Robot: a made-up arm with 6 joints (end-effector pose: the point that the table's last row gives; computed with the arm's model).
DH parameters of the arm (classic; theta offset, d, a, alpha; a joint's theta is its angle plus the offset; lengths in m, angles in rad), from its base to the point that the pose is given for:
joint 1: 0 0.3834 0 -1.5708
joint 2: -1.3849 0 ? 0
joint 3: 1.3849 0 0.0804 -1.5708
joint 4: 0 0.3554 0 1.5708
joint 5: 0 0 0.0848 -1.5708
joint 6: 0 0.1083 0 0
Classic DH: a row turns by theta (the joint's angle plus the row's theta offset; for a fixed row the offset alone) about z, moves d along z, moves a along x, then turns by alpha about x.
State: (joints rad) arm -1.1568 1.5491 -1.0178 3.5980 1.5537 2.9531
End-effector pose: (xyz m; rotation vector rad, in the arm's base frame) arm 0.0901 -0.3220 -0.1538 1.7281 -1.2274 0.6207
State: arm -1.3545 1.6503 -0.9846 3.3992 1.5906 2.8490
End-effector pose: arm 0.0307 -0.2702 -0.1836 1.8627 -1.2549 0.5444
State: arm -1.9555 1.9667 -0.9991 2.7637 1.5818 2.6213
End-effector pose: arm 0.0062 -0.0920 -0.2399 2.0484 -1.5869 0.7372
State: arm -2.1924 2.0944 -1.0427 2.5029 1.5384 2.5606
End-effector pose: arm 0.0473 -0.0420 -0.2462 1.9890 -1.7207 0.9630
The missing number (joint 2, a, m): 0.4085
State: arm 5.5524 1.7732 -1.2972 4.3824 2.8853 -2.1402
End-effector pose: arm 0.1962 -0.3150 -0.0662 0.5814 -0.4426 2.0356
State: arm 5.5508 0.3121 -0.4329 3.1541 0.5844 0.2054
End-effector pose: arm 0.2406 -0.2161 0.2617 1.1217 2.1792 -0.2385
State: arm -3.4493 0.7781 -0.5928 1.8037 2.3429 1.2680
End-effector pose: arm -0.4052 -0.0108 0.2609 0.8320 -0.2757 -0.7181
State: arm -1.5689 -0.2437 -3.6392 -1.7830 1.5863 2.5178
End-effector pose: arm -0.1079 0.3958 1.0448 -2.3487 0.2987 2.0276
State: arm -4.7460 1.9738 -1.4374 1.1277 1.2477 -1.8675
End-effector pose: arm -0.0637 0.1428 -0.2721 -1.1383 -1.5773 1.6481
